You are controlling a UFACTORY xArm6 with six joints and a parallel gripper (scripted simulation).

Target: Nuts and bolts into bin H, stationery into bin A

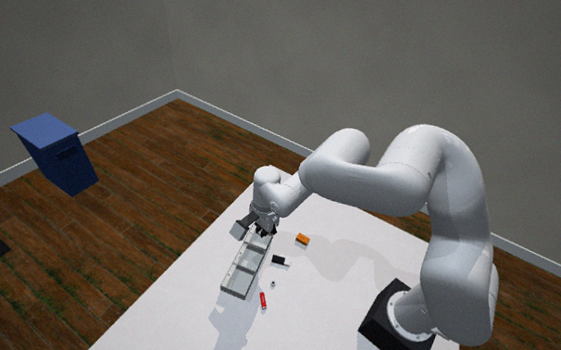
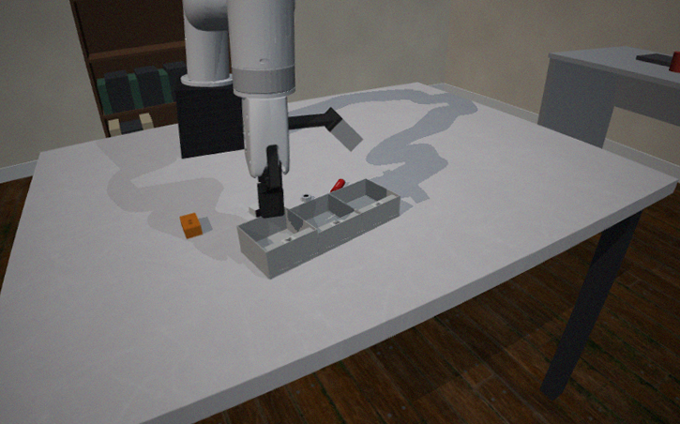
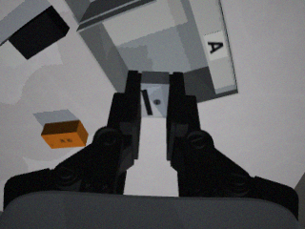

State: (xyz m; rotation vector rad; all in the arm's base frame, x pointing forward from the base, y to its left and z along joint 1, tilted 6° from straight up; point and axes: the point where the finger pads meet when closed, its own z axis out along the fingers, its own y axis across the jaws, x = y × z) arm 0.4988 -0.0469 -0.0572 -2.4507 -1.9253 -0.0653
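The black block is 11 cm behind my hand, 2 cm to the left of it and 8 cm below it. The rest, counted from my hand: grey three-compartment bin row 1 cm behind, 8 cm to the left, 7 cm below; then orange block 14 cm behind, 10 cm to the right, 8 cm below; then hex nut 12 cm behind, 11 cm to the left, 8 cm below.
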